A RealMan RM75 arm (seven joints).
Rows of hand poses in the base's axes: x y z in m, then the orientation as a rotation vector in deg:
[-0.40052, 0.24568, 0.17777, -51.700, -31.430, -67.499]
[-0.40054, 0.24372, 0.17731, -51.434, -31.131, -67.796]
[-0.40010, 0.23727, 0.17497, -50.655, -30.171, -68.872]
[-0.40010, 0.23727, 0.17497, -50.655, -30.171, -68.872]
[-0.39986, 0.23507, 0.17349, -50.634, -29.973, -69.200]
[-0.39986, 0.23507, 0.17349, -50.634, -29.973, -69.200]
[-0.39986, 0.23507, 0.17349, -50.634, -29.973, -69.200]
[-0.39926, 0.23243, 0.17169, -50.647, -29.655, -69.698]
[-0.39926, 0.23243, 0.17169, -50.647, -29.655, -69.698]
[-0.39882, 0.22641, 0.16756, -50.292, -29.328, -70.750]
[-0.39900, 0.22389, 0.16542, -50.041, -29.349, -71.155]
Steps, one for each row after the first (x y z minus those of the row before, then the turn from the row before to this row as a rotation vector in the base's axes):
[-0.00002, -0.00196, -0.00046, 0.383, -0.042, -0.229]
[0.00044, -0.00645, -0.00234, 1.178, -0.162, -0.871]
[0.00000, 0.00000, 0.00000, 0.000, 0.000, 0.000]
[0.00024, -0.00220, -0.00148, 0.144, -0.023, -0.322]
[0.00000, 0.00000, 0.00000, 0.000, 0.000, 0.000]
[0.00000, 0.00000, 0.00000, 0.000, 0.000, 0.000]
[0.00060, -0.00264, -0.00180, 0.193, -0.005, -0.510]
[0.00000, 0.00000, 0.00000, 0.000, 0.000, 0.000]
[0.00044, -0.00602, -0.00413, 0.497, -0.404, -0.847]
[-0.00018, -0.00252, -0.00214, 0.192, -0.303, -0.247]

